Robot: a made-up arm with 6 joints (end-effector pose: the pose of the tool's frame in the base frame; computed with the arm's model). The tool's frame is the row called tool.
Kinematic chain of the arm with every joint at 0, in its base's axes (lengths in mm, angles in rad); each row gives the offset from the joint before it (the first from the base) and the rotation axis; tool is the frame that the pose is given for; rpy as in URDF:
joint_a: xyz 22 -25 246 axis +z
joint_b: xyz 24 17 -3 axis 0.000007 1 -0.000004
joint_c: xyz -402 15 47 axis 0.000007 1 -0.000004
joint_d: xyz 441 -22 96 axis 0.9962 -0.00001 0.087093
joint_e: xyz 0 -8 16 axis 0.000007 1 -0.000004
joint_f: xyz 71 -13 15 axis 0.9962 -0.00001 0.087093
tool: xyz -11 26 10 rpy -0.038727 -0.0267 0.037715
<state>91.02 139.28 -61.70 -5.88 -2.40 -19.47</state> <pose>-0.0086 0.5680 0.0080 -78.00 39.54 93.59</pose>
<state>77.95 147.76 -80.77 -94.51 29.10 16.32</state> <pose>0.1456 0.6445 -0.0119 -124.12 2.63 66.99</pose>
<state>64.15 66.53 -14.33 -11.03 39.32 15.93</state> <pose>0.1416 0.2457 0.2903 -47.73 78.11 42.72</pose>
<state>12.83 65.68 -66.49 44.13 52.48 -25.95</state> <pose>0.3916 0.0953 0.7198 8.70 41.77 46.46</pose>
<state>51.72 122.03 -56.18 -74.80 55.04 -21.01</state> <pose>0.3782 0.3998 0.1495 -145.62 51.16 41.03</pose>
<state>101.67 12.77 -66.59 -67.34 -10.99 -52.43</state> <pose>0.0201 -0.1753 0.8472 -33.45 -103.30 4.11</pose>
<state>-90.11 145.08 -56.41 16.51 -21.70 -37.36</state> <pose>0.0255 -0.5584 -0.0576 32.64 68.95 -68.48</pose>
